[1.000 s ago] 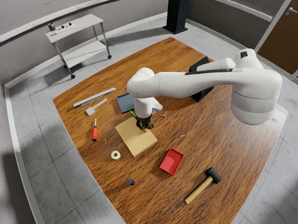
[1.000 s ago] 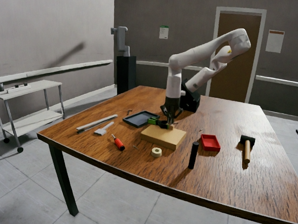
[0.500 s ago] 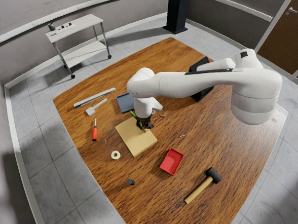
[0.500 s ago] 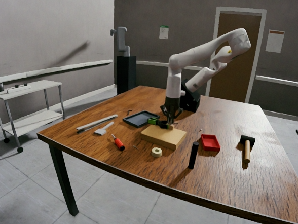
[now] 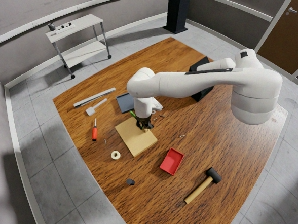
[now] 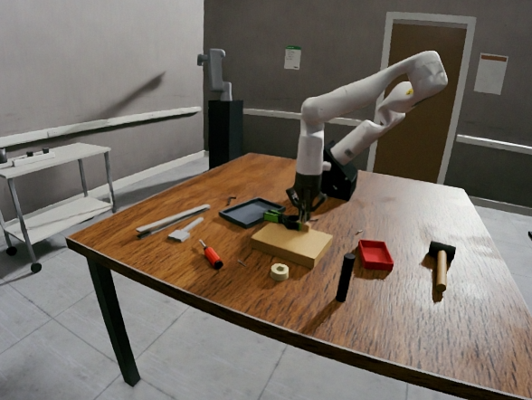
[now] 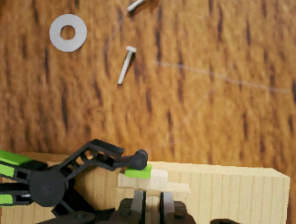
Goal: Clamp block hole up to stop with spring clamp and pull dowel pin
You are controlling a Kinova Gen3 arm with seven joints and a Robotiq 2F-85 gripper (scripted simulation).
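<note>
Now: the pale dowel pin 2 cm below my hand. From my hand the other things lie so: wooden block: 4 cm below; bench board: 5 cm below, 5 cm ahead, 1 cm to the right; red bin: 23 cm to the left, 7 cm below.
</note>
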